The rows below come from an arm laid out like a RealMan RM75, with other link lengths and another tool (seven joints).
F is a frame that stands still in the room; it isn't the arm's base.
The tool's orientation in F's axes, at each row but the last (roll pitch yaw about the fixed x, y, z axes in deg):
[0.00 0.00 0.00]
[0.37 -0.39 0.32]
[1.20 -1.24 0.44]
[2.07 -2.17 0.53]
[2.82 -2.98 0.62]
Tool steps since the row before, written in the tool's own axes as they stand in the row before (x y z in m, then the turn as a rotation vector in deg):
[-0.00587 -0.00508 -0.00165 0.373 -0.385 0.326]
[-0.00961 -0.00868 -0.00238 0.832 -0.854 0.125]
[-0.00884 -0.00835 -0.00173 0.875 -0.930 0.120]
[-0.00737 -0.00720 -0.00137 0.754 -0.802 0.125]
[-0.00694 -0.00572 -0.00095 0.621 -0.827 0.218]
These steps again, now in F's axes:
[-0.00587 -0.00508 -0.00165 0.373 -0.385 0.326]
[-0.00954 -0.00872 -0.00250 0.836 -0.850 0.125]
[-0.00873 -0.00838 -0.00210 0.880 -0.926 0.119]
[-0.00724 -0.00721 -0.00191 0.757 -0.799 0.124]
[-0.00680 -0.00574 -0.00159 0.620 -0.830 0.209]

